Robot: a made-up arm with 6 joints.
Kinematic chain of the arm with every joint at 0, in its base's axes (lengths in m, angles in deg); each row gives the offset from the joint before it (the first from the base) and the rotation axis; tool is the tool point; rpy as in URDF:
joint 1: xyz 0 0 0.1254 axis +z
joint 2: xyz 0 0 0 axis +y
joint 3: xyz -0.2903 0 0.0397 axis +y
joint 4: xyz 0.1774 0 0.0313 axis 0.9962 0 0.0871
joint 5: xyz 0 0 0 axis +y
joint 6: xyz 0.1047 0 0.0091 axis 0.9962 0 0.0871
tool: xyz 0 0 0 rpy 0 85 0
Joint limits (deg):
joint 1: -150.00..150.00
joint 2: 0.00..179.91
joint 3: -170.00..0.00
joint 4: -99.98..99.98
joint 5: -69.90..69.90
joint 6: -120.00..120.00
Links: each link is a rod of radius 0.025 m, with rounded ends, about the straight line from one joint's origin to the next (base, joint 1, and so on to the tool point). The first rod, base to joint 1, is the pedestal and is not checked.
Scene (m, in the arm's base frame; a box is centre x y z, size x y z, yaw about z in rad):
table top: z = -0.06
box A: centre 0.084 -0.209 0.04 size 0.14 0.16 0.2 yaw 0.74
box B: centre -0.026 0.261 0 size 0.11 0.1 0.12 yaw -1.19
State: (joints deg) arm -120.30 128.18 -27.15 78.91 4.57 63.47
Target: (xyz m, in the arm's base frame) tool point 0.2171 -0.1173 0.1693
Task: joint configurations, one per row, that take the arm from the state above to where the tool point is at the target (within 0.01 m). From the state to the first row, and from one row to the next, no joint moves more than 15 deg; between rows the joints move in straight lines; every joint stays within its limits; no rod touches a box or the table.
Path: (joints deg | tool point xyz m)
1: -113.16 122.71 -39.95 82.75 1.70 58.17 | -0.1016 -0.2454 0.0734
2: -106.02 117.24 -52.75 86.59 -1.18 52.88 | -0.0921 -0.3130 0.1282
3: -98.88 111.77 -65.55 90.42 -4.05 47.58 | -0.0642 -0.3631 0.2047
4: -91.74 106.30 -78.35 94.26 -6.92 42.28 | -0.0243 -0.3861 0.2958
5: -84.60 100.84 -91.15 98.10 -9.80 36.99 | 0.0179 -0.3767 0.3931
6: -74.23 101.56 -77.55 94.41 1.88 43.61 | 0.1043 -0.3563 0.3243
7: -63.86 102.29 -63.95 90.72 13.55 50.23 | 0.1740 -0.2985 0.2592
8: -53.48 103.02 -50.35 87.03 25.23 56.85 | 0.2138 -0.2135 0.2054
9: -43.11 103.74 -36.75 83.34 36.90 63.47 | 0.2171 -0.1173 0.1693

